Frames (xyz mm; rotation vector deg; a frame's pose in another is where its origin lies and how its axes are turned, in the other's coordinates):
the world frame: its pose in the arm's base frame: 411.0 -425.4 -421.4 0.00 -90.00 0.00
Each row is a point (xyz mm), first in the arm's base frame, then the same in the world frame.
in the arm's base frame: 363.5 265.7 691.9
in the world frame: 1113.3 691.1 47.5
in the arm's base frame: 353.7 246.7 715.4
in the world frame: 1136.8 672.1 57.3
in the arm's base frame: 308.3 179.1 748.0
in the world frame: 1169.4 604.5 102.7
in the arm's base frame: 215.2 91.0 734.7
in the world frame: 1156.1 516.4 195.8
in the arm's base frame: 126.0 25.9 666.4
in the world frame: 1087.8 451.3 285.0
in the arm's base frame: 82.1 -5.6 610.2
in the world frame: 1031.6 419.8 328.9
